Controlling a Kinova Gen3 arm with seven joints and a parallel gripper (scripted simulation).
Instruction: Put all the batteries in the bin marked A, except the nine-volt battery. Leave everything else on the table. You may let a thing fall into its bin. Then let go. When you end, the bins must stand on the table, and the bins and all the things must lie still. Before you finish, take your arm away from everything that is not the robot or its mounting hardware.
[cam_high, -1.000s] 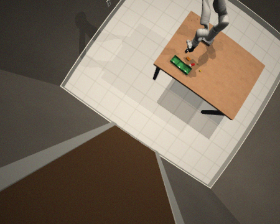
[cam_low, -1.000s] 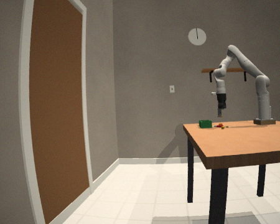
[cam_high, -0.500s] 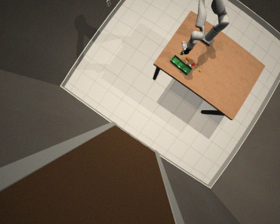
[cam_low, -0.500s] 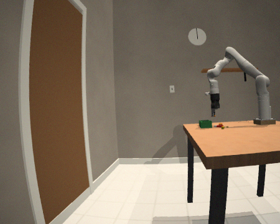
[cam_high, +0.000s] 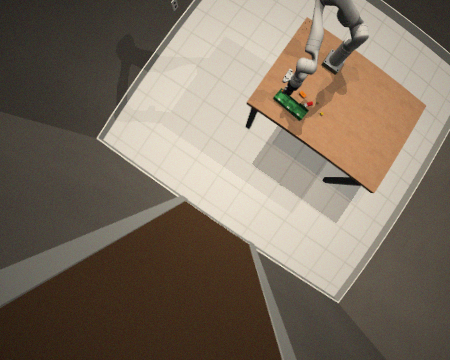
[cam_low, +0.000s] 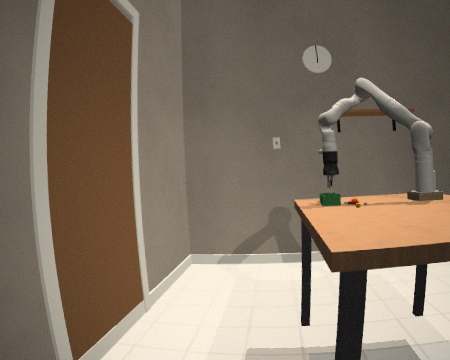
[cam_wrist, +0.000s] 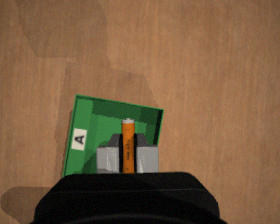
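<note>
The green bin strip lies 90 mm to the left of my hand, 60 mm below it and 30 mm ahead of it. From my hand the other things lie so: orange nine-volt battery: 140 mm to the left, 90 mm behind, 80 mm below; orange cylindrical battery: 10 mm below; red thing: 190 mm to the left, 80 mm below, 50 mm behind.
</note>
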